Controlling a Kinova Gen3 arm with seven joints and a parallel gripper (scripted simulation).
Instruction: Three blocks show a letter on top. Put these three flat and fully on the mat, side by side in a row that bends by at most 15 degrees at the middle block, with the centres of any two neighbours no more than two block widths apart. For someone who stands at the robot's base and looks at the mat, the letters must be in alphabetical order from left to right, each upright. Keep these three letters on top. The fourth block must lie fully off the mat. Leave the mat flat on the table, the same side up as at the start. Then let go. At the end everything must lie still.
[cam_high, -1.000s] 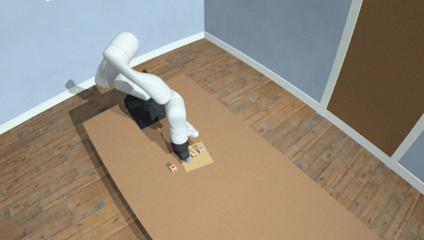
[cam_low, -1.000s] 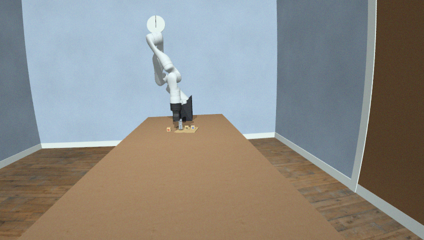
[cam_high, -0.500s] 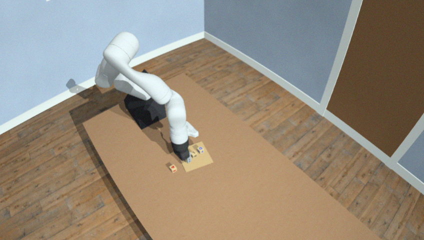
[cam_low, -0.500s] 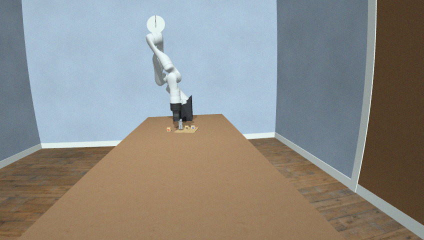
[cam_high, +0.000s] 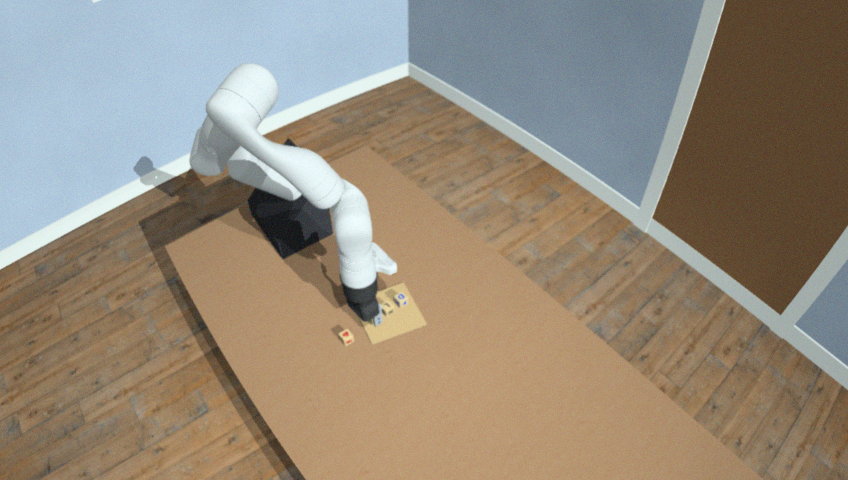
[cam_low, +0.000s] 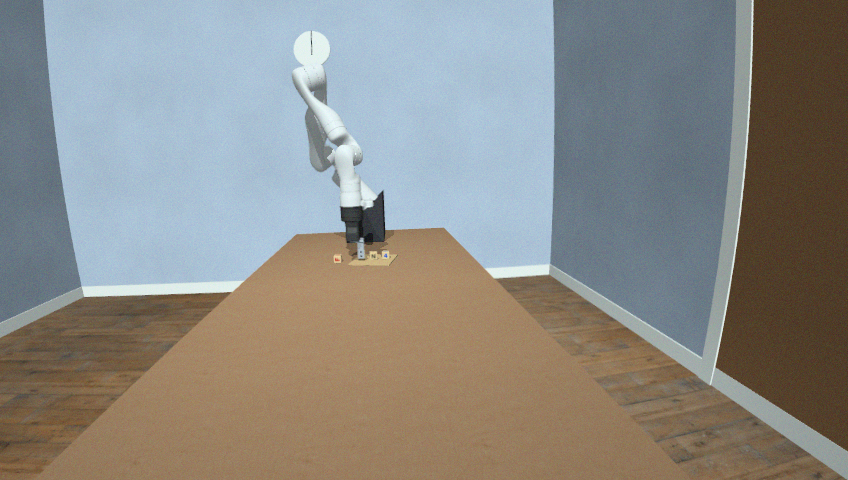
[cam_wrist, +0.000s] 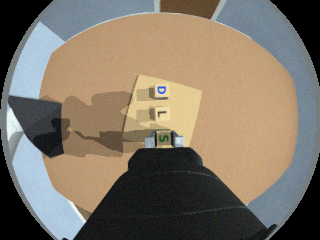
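The tan mat is 10 mm behind my hand, 40 mm to the left of it and 30 mm below it.
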